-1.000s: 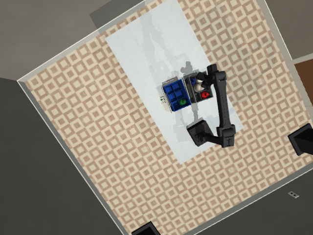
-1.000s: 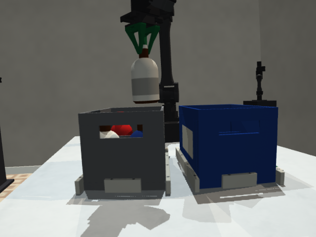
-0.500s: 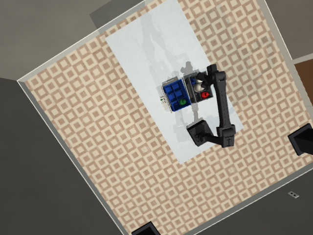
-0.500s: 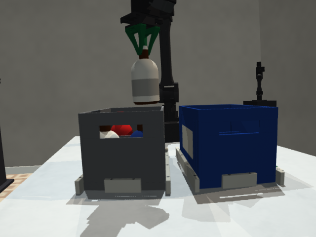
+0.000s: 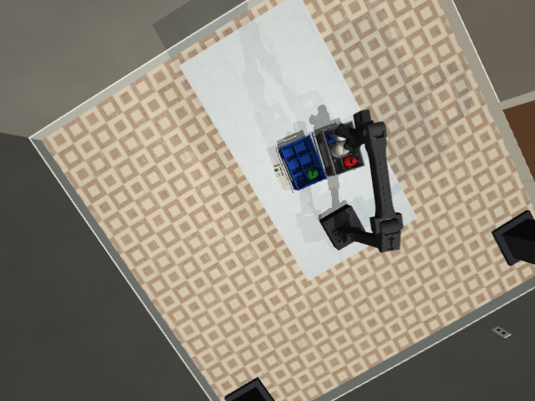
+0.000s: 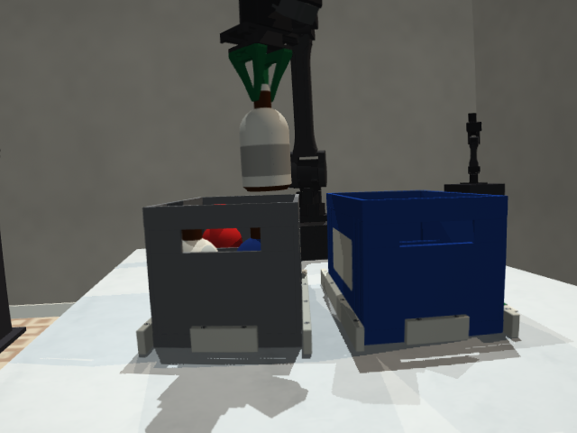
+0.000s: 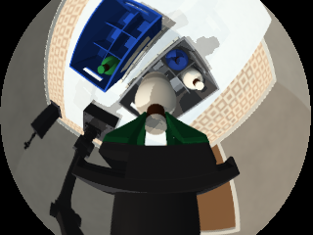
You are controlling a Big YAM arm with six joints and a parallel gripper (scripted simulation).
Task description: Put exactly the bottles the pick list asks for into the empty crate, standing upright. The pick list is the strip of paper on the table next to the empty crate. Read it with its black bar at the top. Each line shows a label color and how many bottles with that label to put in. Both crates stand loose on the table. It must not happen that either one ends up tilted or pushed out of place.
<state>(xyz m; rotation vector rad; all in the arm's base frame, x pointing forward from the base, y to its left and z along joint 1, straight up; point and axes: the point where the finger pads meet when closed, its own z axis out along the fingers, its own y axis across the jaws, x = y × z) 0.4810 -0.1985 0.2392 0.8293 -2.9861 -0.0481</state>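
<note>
Right now my hand is 6 cm above the white bottle. From my hand the other things lie so: dark grey crate (1 cm behind, 4 cm to the right, 24 cm below); blue bottle (8 cm ahead, 2 cm to the right, 24 cm below); red bottle (11 cm behind, 6 cm to the right, 24 cm below).
</note>
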